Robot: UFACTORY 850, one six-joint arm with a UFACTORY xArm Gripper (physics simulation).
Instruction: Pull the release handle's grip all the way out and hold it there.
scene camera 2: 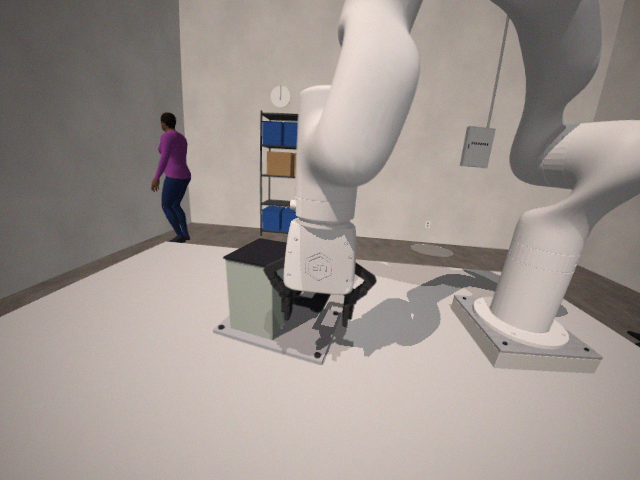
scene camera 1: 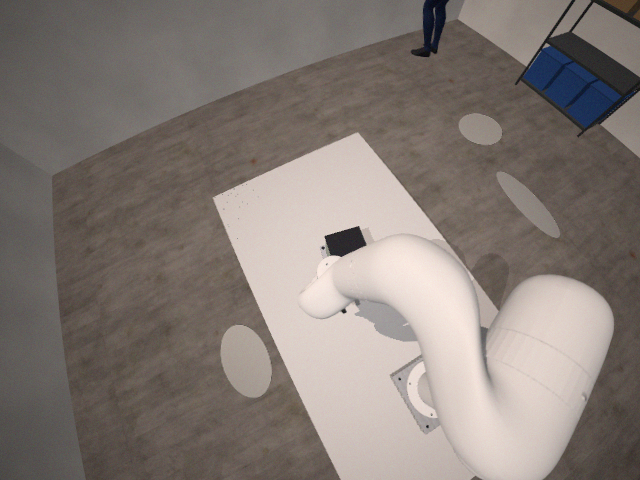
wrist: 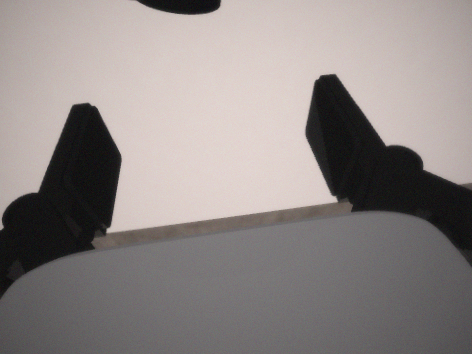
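Observation:
The release handle's housing, a pale green block with a black top [scene camera 1: 345, 240] [scene camera 2: 250, 297], stands on a grey base plate [scene camera 2: 295, 350]. Its black grip [scene camera 2: 321, 302] [wrist: 185, 6] sticks out from the housing's right side in scene camera 2, partly hidden by the gripper body. In the wrist view, a rounded dark end of it shows at the top edge, beyond the fingertips. My gripper [scene camera 2: 317, 318] [wrist: 211, 117] is open and points down, its fingers on either side of the grip in scene camera 2. Contact cannot be told. The arm hides the grip in scene camera 1.
The white table [scene camera 1: 289, 201] [scene camera 2: 155, 392] carries the housing and the arm's base [scene camera 1: 428, 427] [scene camera 2: 542, 361], which stands to the right in scene camera 2. A person [scene camera 1: 433, 25] [scene camera 2: 174, 170] and a shelf rack [scene camera 2: 261, 170] with blue bins are in the background.

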